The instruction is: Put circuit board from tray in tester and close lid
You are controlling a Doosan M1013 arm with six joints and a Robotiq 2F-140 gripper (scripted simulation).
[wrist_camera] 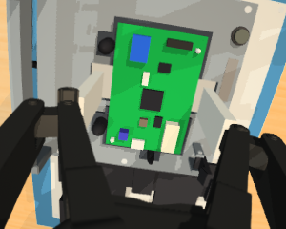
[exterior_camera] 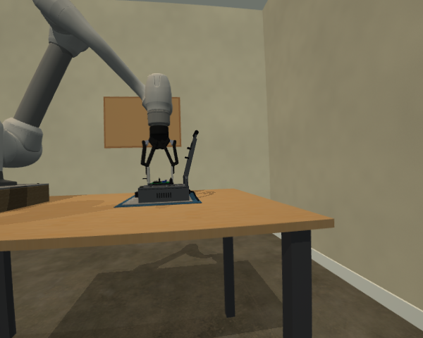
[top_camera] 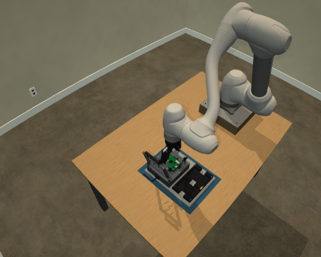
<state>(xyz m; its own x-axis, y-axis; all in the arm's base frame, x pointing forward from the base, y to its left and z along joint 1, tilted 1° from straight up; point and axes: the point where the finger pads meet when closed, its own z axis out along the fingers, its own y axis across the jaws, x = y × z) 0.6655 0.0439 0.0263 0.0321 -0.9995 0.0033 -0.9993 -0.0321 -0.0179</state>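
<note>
The green circuit board lies 2 cm below my hand. From my hand the other things lie so: tester (3 cm ahead, 4 cm to the left, 2 cm above); then latch hook (6 cm behind, 6 cm to the left, 1 cm below); then tester lid (12 cm ahead, 9 cm above).
</note>
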